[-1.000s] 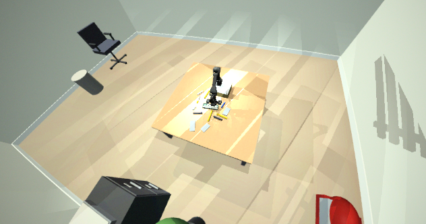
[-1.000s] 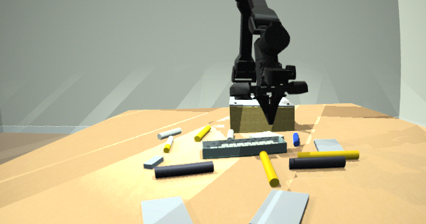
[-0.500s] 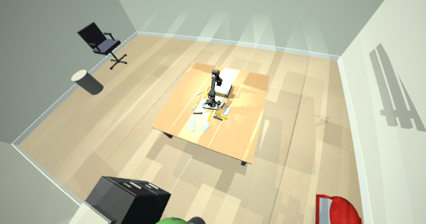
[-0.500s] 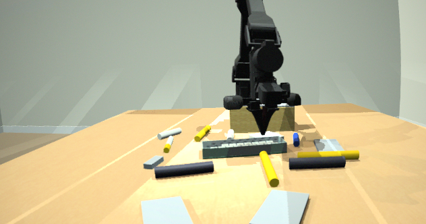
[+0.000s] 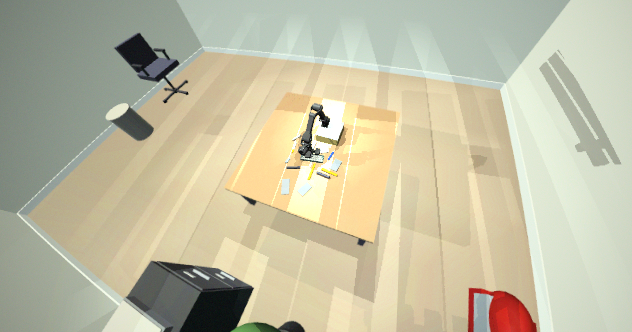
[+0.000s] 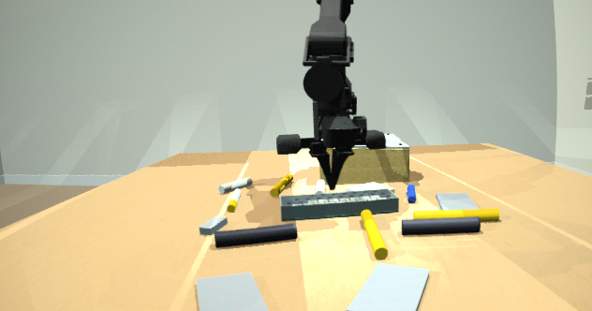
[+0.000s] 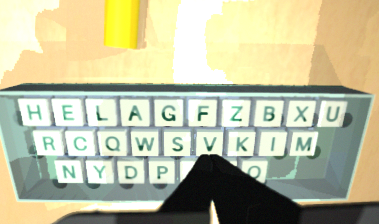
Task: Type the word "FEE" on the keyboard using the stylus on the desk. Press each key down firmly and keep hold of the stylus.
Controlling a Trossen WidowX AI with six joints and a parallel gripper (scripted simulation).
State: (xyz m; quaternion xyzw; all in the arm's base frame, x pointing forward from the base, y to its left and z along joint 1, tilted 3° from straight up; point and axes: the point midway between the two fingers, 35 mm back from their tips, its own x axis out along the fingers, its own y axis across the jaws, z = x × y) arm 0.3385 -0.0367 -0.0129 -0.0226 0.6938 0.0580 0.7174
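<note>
My gripper tip is now 20 mm short of the F key and 30 mm above it. From my gripper tip the other things lie so: white pad: 120 mm behind, 90 mm to the left, 40 mm below; yellow cylinder: 130 mm ahead, 50 mm to the left, 30 mm below; E key: 10 mm ahead, 80 mm to the left, 30 mm below.
</note>
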